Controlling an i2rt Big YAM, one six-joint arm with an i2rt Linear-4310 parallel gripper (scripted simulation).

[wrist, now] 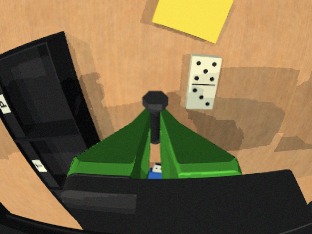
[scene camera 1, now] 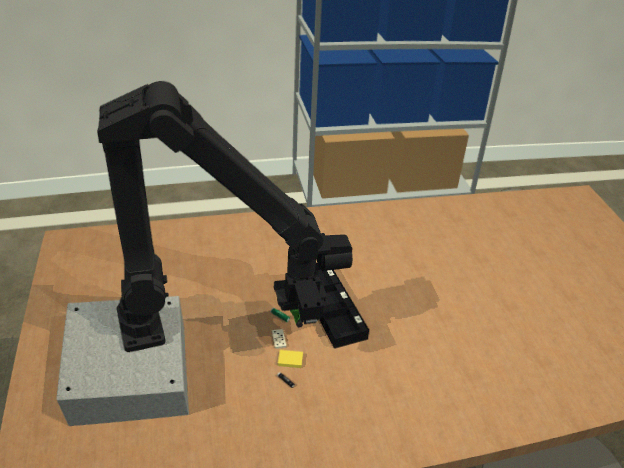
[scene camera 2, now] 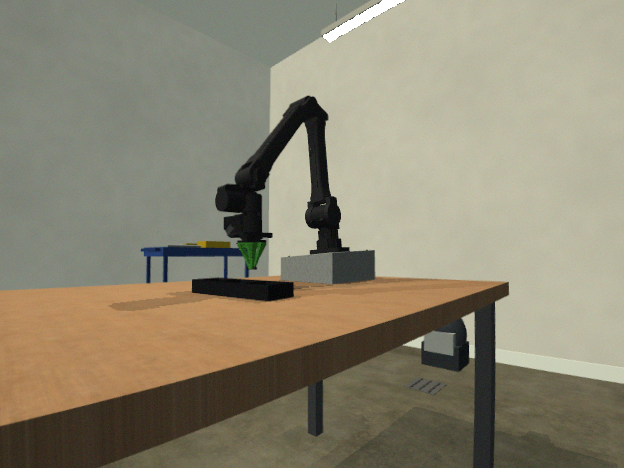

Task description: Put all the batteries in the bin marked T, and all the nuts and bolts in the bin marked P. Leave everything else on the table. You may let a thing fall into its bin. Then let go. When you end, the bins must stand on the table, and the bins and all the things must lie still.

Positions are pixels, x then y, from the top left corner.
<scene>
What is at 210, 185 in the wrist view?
My gripper.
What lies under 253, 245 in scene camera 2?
My gripper.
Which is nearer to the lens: the dark bolt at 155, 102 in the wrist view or the white domino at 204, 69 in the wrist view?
The dark bolt.
</scene>
